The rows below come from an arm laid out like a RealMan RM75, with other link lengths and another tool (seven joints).
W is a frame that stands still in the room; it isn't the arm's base.
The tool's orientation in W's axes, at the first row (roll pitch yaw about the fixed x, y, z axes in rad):
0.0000, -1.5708, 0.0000
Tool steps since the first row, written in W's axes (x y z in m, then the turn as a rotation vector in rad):
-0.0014, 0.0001, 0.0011, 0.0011, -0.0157, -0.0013
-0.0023, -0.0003, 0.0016, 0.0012, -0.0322, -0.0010
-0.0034, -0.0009, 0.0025, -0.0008, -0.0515, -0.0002
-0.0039, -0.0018, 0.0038, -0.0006, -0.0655, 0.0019
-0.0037, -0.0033, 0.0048, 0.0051, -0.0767, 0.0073
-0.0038, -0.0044, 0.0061, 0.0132, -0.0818, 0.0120
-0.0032, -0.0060, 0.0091, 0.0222, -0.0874, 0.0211
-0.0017, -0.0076, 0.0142, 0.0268, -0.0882, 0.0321
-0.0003, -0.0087, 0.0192, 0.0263, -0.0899, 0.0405
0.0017, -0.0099, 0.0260, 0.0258, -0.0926, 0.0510
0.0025, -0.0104, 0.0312, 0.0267, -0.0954, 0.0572
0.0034, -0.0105, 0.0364, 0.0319, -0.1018, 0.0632
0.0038, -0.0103, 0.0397, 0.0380, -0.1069, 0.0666
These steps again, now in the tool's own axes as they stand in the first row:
0.0011, 0.0001, 0.0014, -0.0013, -0.0157, -0.0011
0.0016, -0.0003, 0.0023, -0.0010, -0.0322, -0.0012
0.0025, -0.0009, 0.0034, -0.0002, -0.0515, 0.0008
0.0038, -0.0018, 0.0039, 0.0019, -0.0655, 0.0006
0.0048, -0.0033, 0.0037, 0.0073, -0.0767, -0.0051
0.0061, -0.0044, 0.0038, 0.0120, -0.0818, -0.0132
0.0091, -0.0060, 0.0032, 0.0211, -0.0874, -0.0222
0.0142, -0.0076, 0.0017, 0.0321, -0.0882, -0.0268
0.0192, -0.0087, 0.0003, 0.0405, -0.0899, -0.0263
0.0260, -0.0099, -0.0017, 0.0510, -0.0926, -0.0258
0.0312, -0.0104, -0.0025, 0.0572, -0.0954, -0.0267
0.0364, -0.0105, -0.0034, 0.0632, -0.1018, -0.0319
0.0397, -0.0103, -0.0038, 0.0666, -0.1069, -0.0380

